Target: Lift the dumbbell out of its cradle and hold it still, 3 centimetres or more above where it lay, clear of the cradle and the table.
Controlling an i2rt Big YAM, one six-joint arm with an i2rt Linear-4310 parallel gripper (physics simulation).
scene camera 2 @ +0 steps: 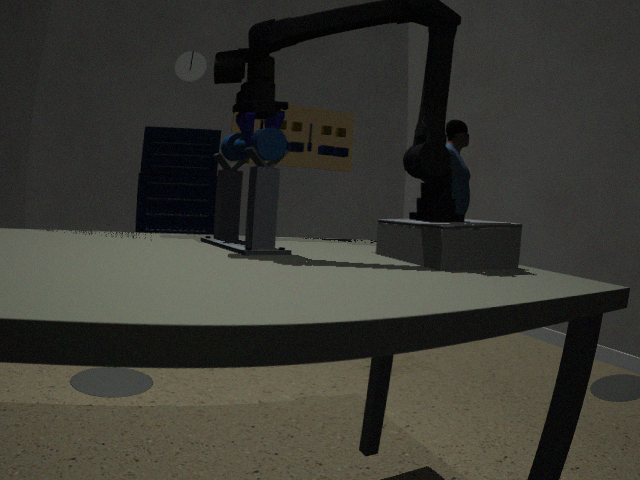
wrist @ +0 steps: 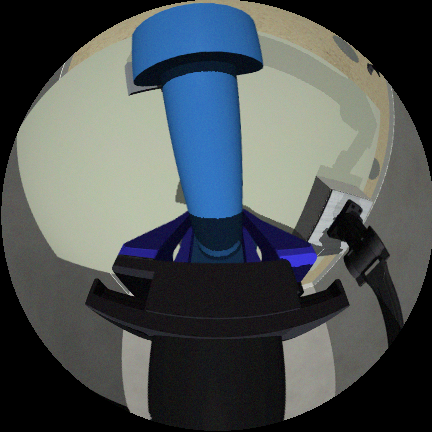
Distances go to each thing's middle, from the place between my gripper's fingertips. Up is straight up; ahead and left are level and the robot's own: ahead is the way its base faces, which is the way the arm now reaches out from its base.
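There's a grey cradle (scene camera 2: 263,191), and my gripper is 10 cm above it, 2 cm short of it and 4 cm to the left of it. Then there's a blue dumbbell (scene camera 2: 271,143), and that one's 1 cm above my hand, 2 cm ahead of it and 4 cm to the right of it.
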